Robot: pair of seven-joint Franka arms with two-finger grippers.
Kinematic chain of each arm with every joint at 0, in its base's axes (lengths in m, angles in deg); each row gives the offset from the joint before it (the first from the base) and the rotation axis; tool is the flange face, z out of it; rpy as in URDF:
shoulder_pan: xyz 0 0 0.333 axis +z
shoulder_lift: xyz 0 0 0 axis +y
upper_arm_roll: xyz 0 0 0.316 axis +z
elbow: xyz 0.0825 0 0 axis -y
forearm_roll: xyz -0.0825 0 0.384 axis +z
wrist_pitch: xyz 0 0 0 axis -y
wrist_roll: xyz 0.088 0 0 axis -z
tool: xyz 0 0 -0.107 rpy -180 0 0
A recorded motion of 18 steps. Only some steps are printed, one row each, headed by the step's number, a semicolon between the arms.
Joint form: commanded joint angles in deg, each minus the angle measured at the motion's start. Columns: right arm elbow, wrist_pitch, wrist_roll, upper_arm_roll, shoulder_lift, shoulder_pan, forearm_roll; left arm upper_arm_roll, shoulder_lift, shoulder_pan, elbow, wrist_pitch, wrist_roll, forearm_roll.
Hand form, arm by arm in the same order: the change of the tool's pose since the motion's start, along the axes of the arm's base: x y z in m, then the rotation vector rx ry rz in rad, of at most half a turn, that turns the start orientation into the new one. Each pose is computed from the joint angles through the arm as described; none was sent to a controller.
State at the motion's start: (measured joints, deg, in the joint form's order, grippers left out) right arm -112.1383 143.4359 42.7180 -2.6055 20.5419 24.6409 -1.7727; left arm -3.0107 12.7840 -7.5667 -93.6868 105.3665 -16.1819 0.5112
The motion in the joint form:
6: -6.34 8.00 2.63 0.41 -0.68 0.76 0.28; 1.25 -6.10 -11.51 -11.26 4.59 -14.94 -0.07
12: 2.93 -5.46 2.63 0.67 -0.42 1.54 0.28; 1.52 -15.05 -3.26 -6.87 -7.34 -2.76 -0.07
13: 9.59 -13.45 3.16 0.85 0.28 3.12 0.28; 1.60 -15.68 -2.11 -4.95 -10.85 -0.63 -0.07
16: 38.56 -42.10 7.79 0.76 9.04 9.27 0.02; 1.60 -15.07 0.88 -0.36 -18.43 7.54 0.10
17: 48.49 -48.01 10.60 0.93 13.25 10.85 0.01; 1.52 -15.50 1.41 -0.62 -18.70 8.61 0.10
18: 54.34 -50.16 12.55 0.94 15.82 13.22 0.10; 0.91 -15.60 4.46 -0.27 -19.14 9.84 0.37
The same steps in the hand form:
6: -0.0242 0.0034 -0.0258 0.0335 -0.0315 -0.0252; -0.0651 -0.0971 -0.0218 0.0151 0.0062 0.0802
12: -0.0041 0.0243 0.0175 -0.0011 0.0381 -0.0132; -0.0810 -0.0047 0.0862 0.0091 -0.0166 0.0179
13: 0.0026 0.0492 0.0489 -0.0168 0.0696 0.0047; -0.0854 0.0082 0.1029 0.0124 0.0001 0.0026
16: 0.0104 0.1371 0.1387 -0.0969 0.1896 0.0168; -0.0881 0.0376 0.1240 0.0185 0.0635 -0.0870
17: 0.0107 0.1640 0.1602 -0.0977 0.1899 -0.0042; -0.0904 0.0421 0.1256 0.0177 0.0655 -0.0977
18: 0.0002 0.1946 0.1730 -0.0864 0.1719 0.0033; -0.0889 0.0651 0.1287 0.0204 0.0656 -0.0764

